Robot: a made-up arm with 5 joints. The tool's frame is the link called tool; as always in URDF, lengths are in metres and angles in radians.
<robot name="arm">
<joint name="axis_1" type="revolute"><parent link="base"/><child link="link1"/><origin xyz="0.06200 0.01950 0.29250" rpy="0.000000 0.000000 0.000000"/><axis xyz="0 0 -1"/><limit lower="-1.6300" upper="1.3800"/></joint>
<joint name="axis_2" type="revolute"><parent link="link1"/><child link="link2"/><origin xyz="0.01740 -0.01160 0.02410" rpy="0.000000 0.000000 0.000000"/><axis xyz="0 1 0"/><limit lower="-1.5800" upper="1.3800"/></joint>
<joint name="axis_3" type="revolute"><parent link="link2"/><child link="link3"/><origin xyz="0.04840 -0.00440 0.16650" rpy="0.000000 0.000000 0.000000"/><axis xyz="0 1 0"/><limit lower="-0.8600" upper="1.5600"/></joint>
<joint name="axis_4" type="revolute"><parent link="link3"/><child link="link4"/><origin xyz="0.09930 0.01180 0.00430" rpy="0.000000 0.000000 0.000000"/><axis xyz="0 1 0"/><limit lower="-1.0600" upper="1.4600"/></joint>
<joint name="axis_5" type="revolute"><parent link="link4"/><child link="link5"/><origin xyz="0.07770 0.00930 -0.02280" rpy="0.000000 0.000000 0.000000"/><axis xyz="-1 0 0"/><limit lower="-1.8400" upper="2.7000"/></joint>
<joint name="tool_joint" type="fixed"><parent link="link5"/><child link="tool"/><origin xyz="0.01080 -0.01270 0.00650" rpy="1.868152 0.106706 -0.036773"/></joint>
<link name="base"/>
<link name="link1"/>
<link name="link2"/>
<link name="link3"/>
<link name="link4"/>
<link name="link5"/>
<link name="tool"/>
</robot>
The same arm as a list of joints. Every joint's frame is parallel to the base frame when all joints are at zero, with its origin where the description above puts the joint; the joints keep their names.
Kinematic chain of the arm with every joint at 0, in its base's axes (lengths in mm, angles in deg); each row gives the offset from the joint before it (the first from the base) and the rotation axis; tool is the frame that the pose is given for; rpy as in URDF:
axis_1: xyz 62 19.5 292.5 axis -z
axis_2: xyz 17.4 -11.6 24.1 axis +y
axis_3: xyz 48.4 -4.4 166.5 axis +y
axis_4: xyz 99.3 11.8 4.3 axis +y
axis_5: xyz 77.7 9.3 -22.8 axis -x
tool: xyz 10.8 -12.7 6.5 rpy 107.04 6.11 -2.11
Joint limits (deg, base to tool): -93.39..79.07 -90.53..79.07 -49.27..89.38 -60.73..83.65 -105.42..154.7

